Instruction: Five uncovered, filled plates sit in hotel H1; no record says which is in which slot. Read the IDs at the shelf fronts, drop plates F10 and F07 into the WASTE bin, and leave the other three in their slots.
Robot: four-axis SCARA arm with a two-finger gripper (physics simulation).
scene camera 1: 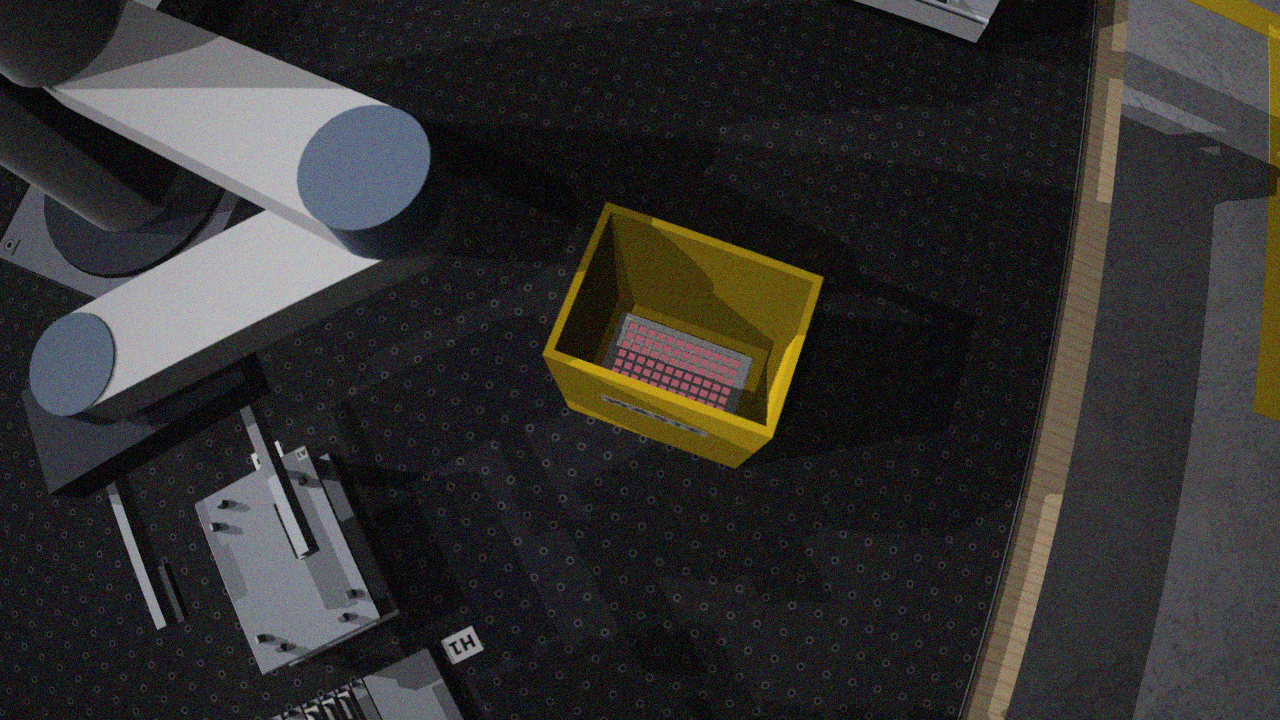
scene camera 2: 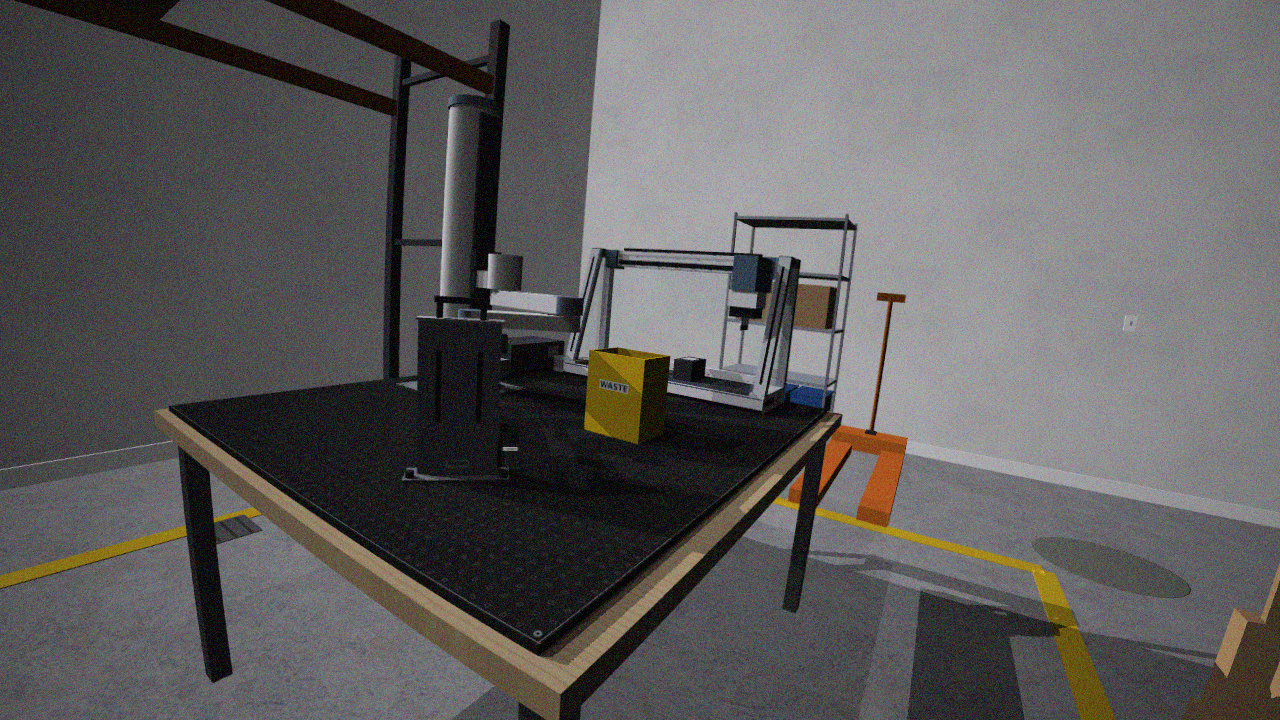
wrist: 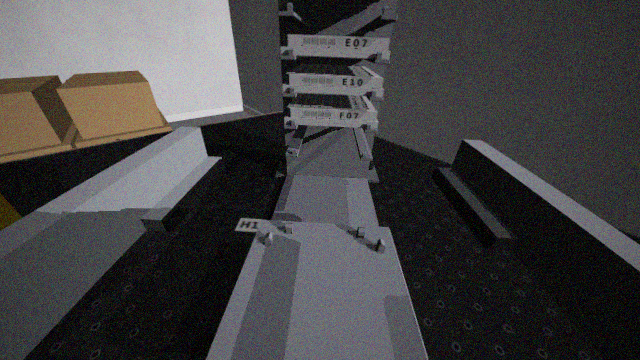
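Pixels of known places: gripper, fingertip midpoint: (scene camera 1: 237,590) (wrist: 329,152); arm's base, link origin: (scene camera 1: 143,178).
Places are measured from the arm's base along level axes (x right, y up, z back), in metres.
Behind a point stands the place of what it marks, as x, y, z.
Observation:
Hotel H1 (scene camera 2: 458,394) {0.493, 0.165, -0.590} (scene camera 1: 407,685) {0.370, 0.021, -0.514} is a dark tower with its H1 tag (scene camera 1: 462,643) {0.317, 0.013, -0.547} (wrist: 248,225) {0.316, 0.013, -0.547} beside it. In the wrist view, plate E07 (wrist: 330,47) {0.383, 0.215, -0.478}, plate E10 (wrist: 325,84) {0.381, 0.188, -0.480} and plate F07 (wrist: 320,116) {0.379, 0.160, -0.482} sit on its shelves from top to bottom. Bare shelf brackets show above E07 and below F07. The top of the hotel is out of that view. The yellow WASTE bin (scene camera 1: 581,385) {0.084, 0.153, -0.588} (scene camera 2: 613,416) {0.085, 0.064, -0.651} (wrist: 7,216) {0.086, 0.041, -0.704} holds a plate with pink wells (scene camera 1: 684,358) {0.010, 0.033, -0.650}; its ID is not visible. My gripper (wrist: 329,152) {0.316, 0.172, -0.403} (scene camera 1: 232,586) {0.316, 0.172, -0.403} is open and empty, facing the hotel front from a distance.
A grey platform with small pins (scene camera 1: 268,573) {0.316, 0.073, -0.376} (wrist: 345,295) {0.320, 0.073, -0.382} lies below the fingers, in front of the hotel. A gantry machine (scene camera 2: 785,335) {-0.619, 0.255, -0.850} stands behind the bin. The arm's white links (scene camera 1: 223,295) {0.128, 0.284, -0.372} reach over the table's left part in scene camera 1.

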